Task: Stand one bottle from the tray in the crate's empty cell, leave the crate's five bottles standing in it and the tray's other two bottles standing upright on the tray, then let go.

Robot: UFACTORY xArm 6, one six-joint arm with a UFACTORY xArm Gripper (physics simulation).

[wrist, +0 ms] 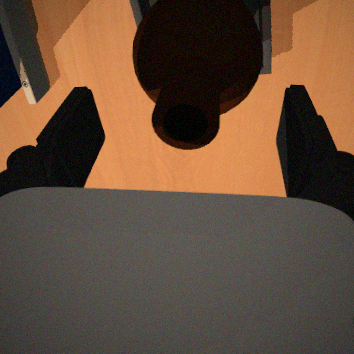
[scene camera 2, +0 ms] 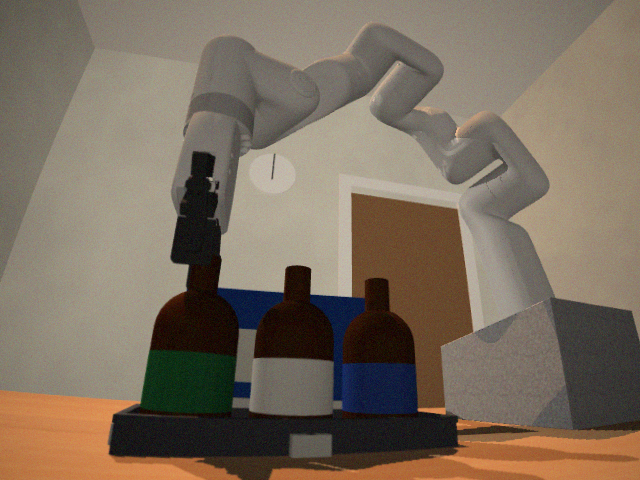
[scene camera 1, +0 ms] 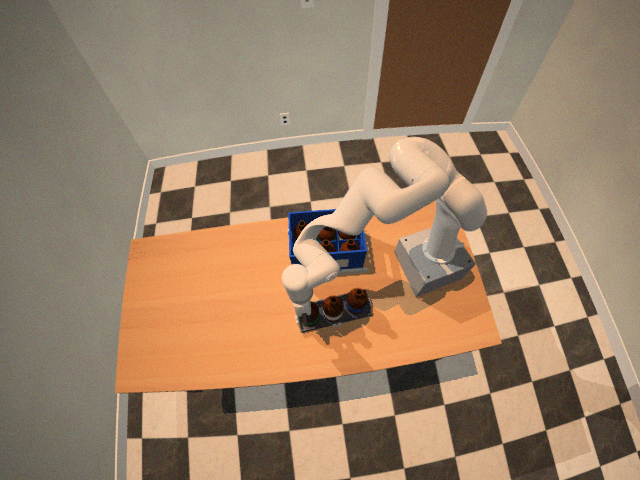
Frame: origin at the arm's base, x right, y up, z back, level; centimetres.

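Where they show: gripper, fingertip midpoint: (wrist: pixel 186 110) (scene camera 2: pixel 196 279); arm's base at its link origin: (scene camera 2: pixel 535 330) (scene camera 1: pixel 438 250).
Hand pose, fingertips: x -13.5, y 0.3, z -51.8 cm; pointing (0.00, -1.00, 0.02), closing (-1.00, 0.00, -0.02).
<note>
Things, the pixels of their centre, and the offset from my fingertips. Level surfaces: height alone.
- green-labelled bottle at the middle of its body: (wrist: pixel 197 49) (scene camera 2: pixel 195 341) (scene camera 1: pixel 308 311) dx -0.2, dy -5.6, dz +0.8 cm
- white-labelled bottle at the middle of its body: (scene camera 2: pixel 294 348) (scene camera 1: pixel 333 306) dx +0.4, dy -5.6, dz +9.6 cm
- blue-labelled bottle at the middle of its body: (scene camera 2: pixel 378 353) (scene camera 1: pixel 357 299) dx +1.8, dy -5.6, dz +18.6 cm
- dark tray at the middle of its body: (scene camera 2: pixel 292 428) (scene camera 1: pixel 333 311) dx +0.6, dy -12.6, dz +9.8 cm
- blue crate at the middle of its body: (scene camera 2: pixel 276 358) (scene camera 1: pixel 326 242) dx +26.0, dy -5.1, dz +11.1 cm
- wooden table at its surface level: dy -13.9 cm
The green-labelled bottle (scene camera 1: pixel 312 316) (scene camera 2: pixel 188 382) (wrist: pixel 197 50), white-labelled bottle (scene camera 1: pixel 332 306) (scene camera 2: pixel 292 387) and blue-labelled bottle (scene camera 1: pixel 357 298) (scene camera 2: pixel 379 387) stand upright on the dark tray (scene camera 1: pixel 320 326) (scene camera 2: pixel 232 436) (wrist: pixel 266 45). My gripper (scene camera 2: pixel 199 263) (wrist: pixel 186 110) is open and empty, at the top of the green-labelled bottle's neck. In the wrist view its fingers stand apart on either side of the bottle's mouth. The blue crate (scene camera 1: pixel 356 261) (scene camera 2: pixel 242 307) (wrist: pixel 6 70) stands behind the tray with several brown bottles upright in it. My arm hides its front left part.
The wooden table (scene camera 1: pixel 206 310) carries the tray and the crate. The robot's grey base (scene camera 1: pixel 439 273) (scene camera 2: pixel 501 366) stands to their right. My arm passes over the crate. The white-labelled bottle is close beside the green-labelled one.
</note>
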